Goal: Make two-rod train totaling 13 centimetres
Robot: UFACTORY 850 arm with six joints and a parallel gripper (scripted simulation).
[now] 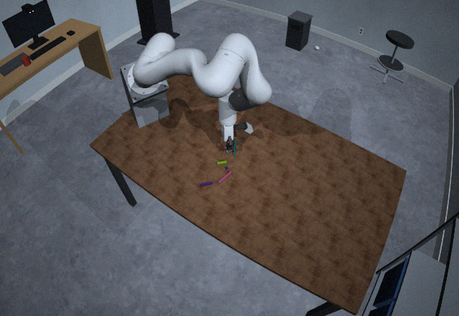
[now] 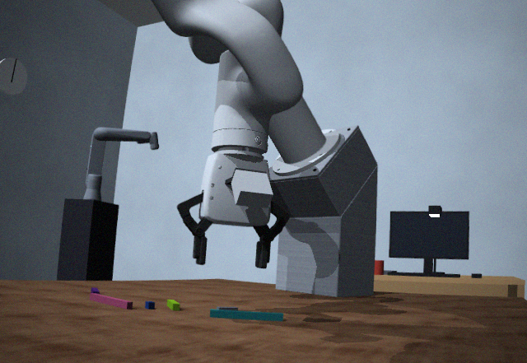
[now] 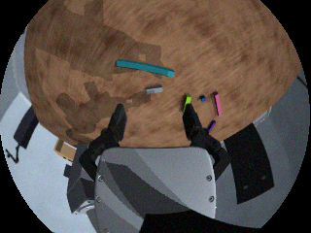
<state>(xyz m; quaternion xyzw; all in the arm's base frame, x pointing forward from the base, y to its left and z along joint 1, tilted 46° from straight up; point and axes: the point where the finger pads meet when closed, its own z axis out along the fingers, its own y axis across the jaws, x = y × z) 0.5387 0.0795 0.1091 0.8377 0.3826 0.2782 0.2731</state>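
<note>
Right now my hand is 70 mm above the grey rod. Round my hand: blue rod (100 mm to the right, 70 mm below, 50 mm ahead); turquoise rod (70 mm below, 40 mm to the left, 20 mm ahead); lime rod (80 mm to the right, 70 mm below, 10 mm ahead).
</note>
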